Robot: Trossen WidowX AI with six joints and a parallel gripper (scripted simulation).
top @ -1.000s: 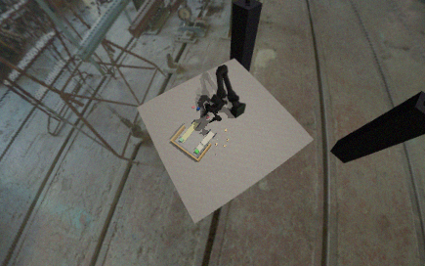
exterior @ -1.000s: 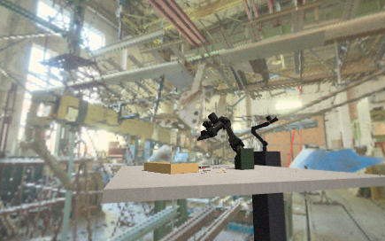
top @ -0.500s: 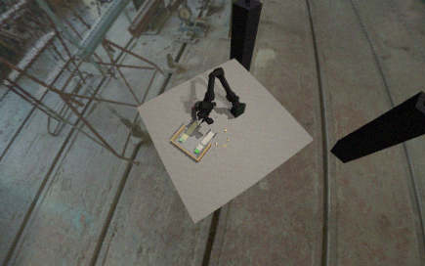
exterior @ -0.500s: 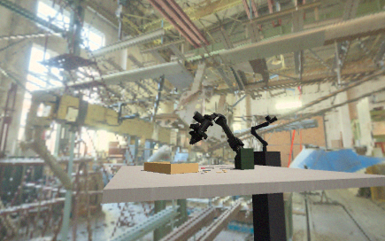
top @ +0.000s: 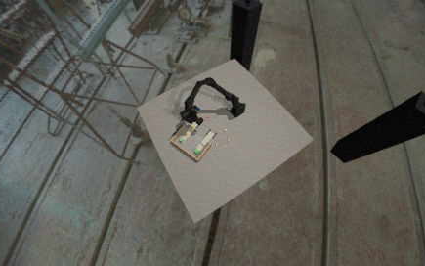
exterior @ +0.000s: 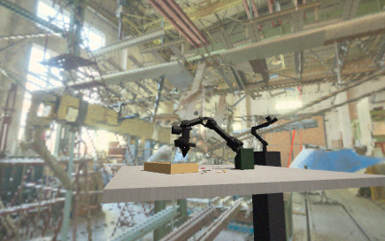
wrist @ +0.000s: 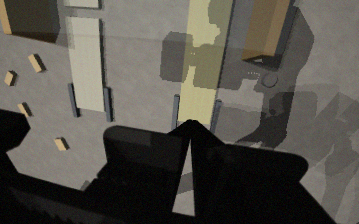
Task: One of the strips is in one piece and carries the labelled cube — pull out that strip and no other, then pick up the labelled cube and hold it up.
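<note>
Right now my gripper tip is 140 mm past the blue disc, 130 mm to the left of it and 80 mm above it.
</note>
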